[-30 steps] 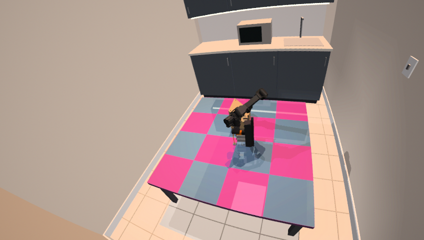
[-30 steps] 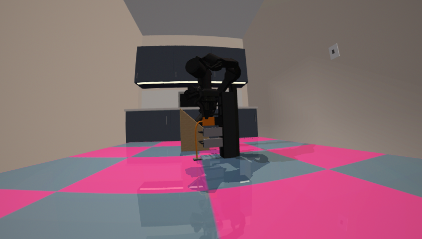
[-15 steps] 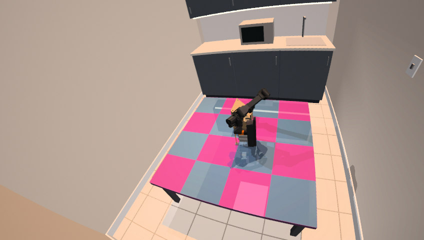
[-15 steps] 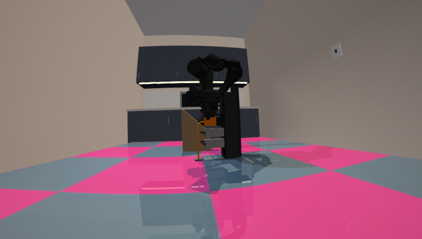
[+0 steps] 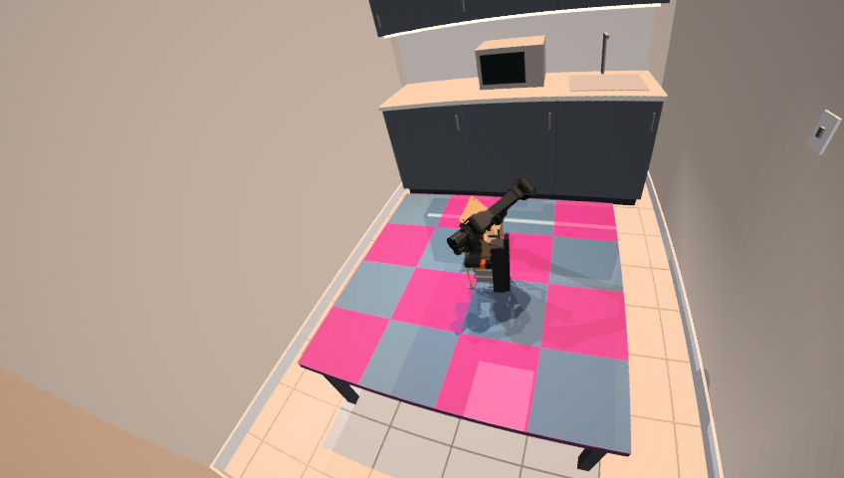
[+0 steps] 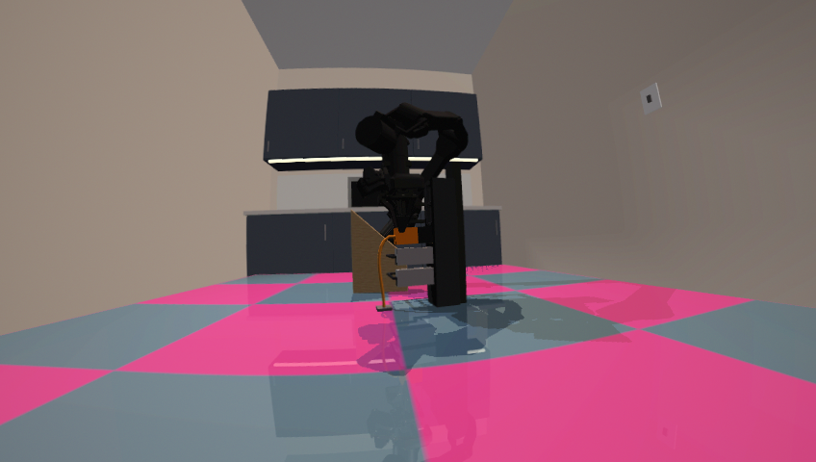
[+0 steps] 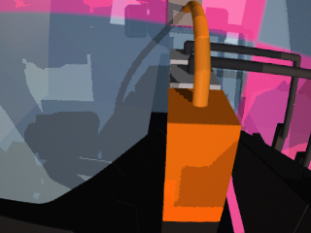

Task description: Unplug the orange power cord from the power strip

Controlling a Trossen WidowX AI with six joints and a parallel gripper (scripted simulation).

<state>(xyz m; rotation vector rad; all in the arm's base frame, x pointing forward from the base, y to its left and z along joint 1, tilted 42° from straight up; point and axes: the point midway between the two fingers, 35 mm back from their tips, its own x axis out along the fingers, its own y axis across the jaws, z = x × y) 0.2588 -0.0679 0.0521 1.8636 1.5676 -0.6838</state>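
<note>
Right now my gripper tip is 3 cm to the right of the orange plug.
</note>
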